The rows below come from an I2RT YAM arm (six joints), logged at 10 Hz.
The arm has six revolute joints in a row. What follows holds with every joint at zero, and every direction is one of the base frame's.
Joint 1 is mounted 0.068 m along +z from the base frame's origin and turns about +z.
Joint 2 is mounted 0.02 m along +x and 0.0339 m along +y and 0.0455 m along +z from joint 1 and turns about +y.
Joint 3 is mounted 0.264 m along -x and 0.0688 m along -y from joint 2 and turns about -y.
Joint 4 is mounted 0.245 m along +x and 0.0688 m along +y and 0.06 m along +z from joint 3 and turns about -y.
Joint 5 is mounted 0.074 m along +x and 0.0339 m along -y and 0.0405 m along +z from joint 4 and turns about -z.
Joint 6 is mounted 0.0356 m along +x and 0.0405 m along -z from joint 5 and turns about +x.
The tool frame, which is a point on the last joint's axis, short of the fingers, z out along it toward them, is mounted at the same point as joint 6; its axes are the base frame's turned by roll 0, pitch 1.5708 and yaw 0 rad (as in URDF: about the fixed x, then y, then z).
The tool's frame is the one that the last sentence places.
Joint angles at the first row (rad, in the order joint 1, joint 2, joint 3, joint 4, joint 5, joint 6):
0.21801, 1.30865, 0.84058, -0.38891, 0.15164, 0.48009
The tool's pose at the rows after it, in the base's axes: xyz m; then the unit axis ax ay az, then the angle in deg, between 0 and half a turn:
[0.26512 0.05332 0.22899 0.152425 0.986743 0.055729 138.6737]
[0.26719 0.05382 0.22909 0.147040 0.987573 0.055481 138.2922]
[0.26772 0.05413 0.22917 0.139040 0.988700 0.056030 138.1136]
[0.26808 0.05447 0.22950 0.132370 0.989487 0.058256 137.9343]
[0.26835 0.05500 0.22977 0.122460 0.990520 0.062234 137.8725]
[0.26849 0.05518 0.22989 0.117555 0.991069 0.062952 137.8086]
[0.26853 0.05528 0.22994 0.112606 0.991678 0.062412 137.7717]
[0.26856 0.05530 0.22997 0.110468 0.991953 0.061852 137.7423]
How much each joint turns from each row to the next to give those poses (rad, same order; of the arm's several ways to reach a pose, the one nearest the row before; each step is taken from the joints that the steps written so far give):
0.00000, 0.00571, 0.00342, 0.00533, -0.00268, -0.01145
0.00000, 0.00689, 0.00345, 0.01031, -0.00114, -0.01106
0.00000, 0.00113, 0.00000, 0.00533, -0.00534, -0.01450
-0.00001, -0.00001, -0.00002, 0.00498, -0.00725, -0.01107
0.00001, -0.00001, 0.00001, 0.00416, -0.01297, -0.01525
-0.00001, 0.00004, 0.00001, 0.00195, -0.00421, -0.00840
0.00003, -0.00003, -0.00002, 0.00075, -0.00226, -0.00913
0.00000, 0.00001, 0.00001, 0.00037, -0.00038, -0.00420

